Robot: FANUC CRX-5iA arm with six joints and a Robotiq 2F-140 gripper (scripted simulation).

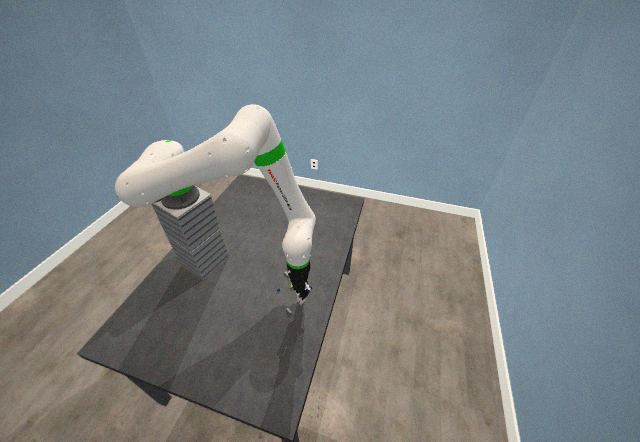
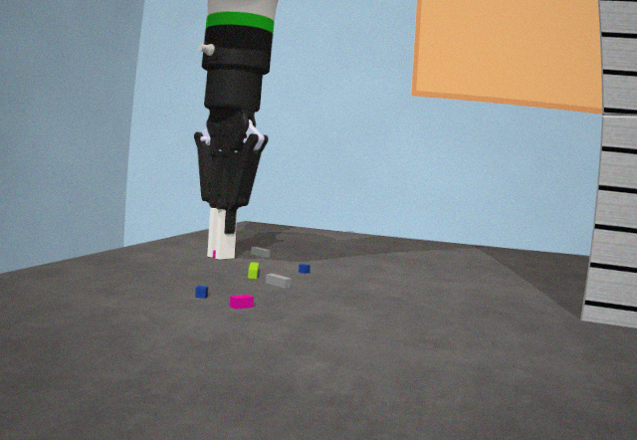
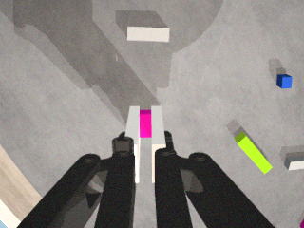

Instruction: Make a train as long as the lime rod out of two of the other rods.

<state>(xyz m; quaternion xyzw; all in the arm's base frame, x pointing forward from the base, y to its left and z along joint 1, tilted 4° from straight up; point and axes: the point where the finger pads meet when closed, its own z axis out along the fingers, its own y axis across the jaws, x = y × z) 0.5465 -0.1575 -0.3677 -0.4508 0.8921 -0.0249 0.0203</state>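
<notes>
Right now the lime rod is 6 cm behind my hand, 9 cm to the left of it and 3 cm below it.
</notes>
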